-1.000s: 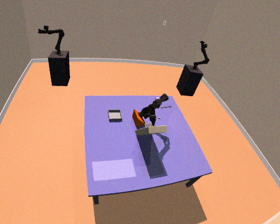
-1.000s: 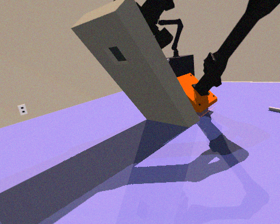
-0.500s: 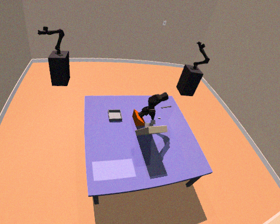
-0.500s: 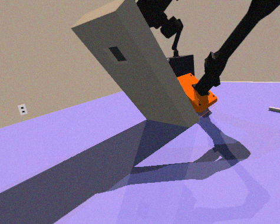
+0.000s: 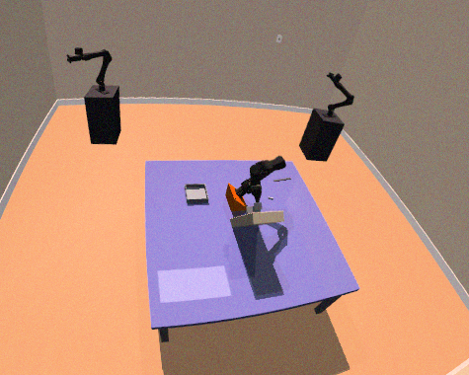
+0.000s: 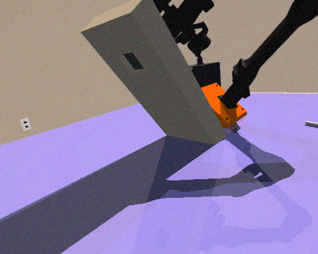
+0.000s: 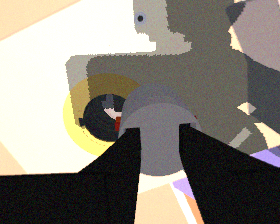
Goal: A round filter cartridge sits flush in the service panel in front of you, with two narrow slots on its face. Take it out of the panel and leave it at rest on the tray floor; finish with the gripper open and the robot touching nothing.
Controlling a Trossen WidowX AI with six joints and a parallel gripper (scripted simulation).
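The round grey filter cartridge is 1 cm below my gripper tip and 1 cm ahead of it. From my gripper tip the other things lie so: grey tray 34 cm behind, 31 cm to the right, 27 cm below.
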